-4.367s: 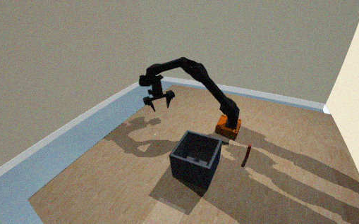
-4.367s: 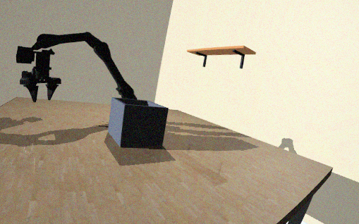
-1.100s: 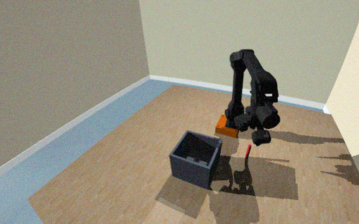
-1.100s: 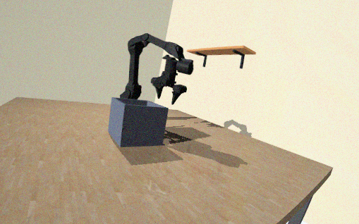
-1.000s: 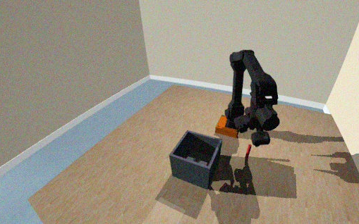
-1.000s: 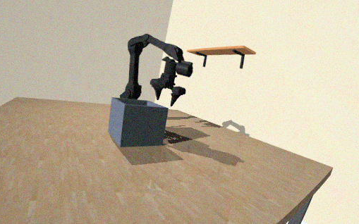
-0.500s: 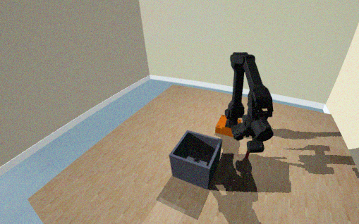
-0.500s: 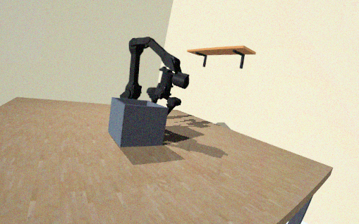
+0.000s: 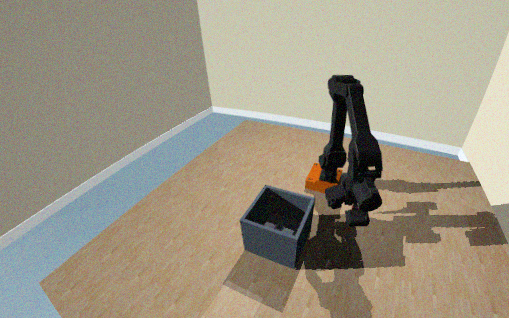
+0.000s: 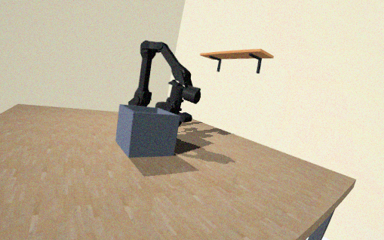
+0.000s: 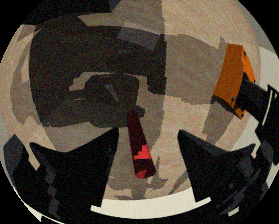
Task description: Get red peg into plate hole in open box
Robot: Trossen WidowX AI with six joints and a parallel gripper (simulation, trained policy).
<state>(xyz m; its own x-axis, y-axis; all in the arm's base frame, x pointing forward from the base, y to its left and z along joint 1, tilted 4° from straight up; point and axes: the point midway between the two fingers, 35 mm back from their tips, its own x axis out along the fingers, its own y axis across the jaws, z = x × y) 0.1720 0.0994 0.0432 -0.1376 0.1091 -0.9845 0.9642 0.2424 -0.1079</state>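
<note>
Right now my gripper tip is 1 cm short of the red peg. Round my gripper tip: plate: 20 cm to the right, 15 cm ahead, 1 cm above.
</note>
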